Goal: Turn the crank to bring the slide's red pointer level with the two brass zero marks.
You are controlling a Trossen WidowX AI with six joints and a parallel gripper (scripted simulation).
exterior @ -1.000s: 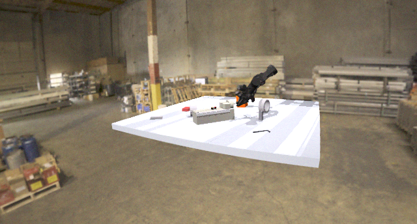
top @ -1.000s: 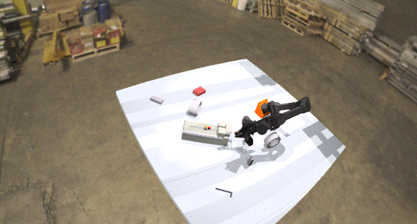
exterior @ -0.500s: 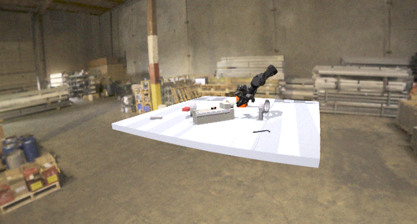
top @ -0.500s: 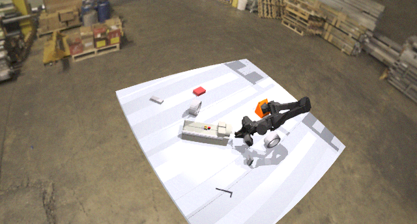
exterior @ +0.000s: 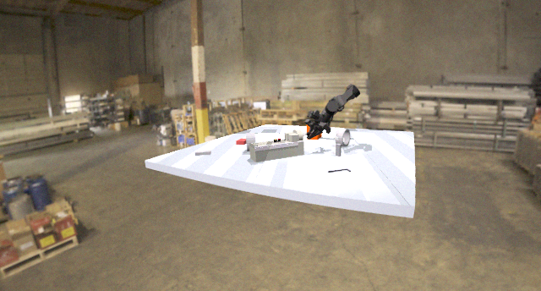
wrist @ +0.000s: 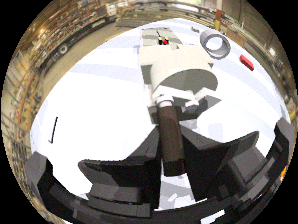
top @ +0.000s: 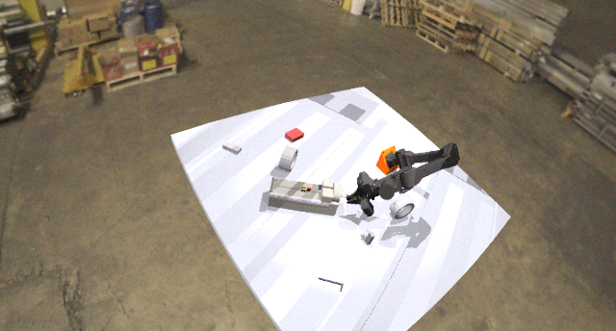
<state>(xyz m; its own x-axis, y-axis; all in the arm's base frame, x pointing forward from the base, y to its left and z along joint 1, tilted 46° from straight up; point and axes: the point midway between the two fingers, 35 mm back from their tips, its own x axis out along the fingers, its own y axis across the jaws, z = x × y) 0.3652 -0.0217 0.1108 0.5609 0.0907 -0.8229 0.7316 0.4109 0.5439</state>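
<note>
Right now the dark crank handle is 3 cm above my gripper tip, 1 cm to the left of it and 1 cm behind it. Also, from my gripper tip: hex key 25 cm ahead, 21 cm to the left, 7 cm below; then red pointer 13 cm to the right, 8 cm ahead; then small clip 15 cm to the left, 5 cm below, 2 cm ahead.
</note>
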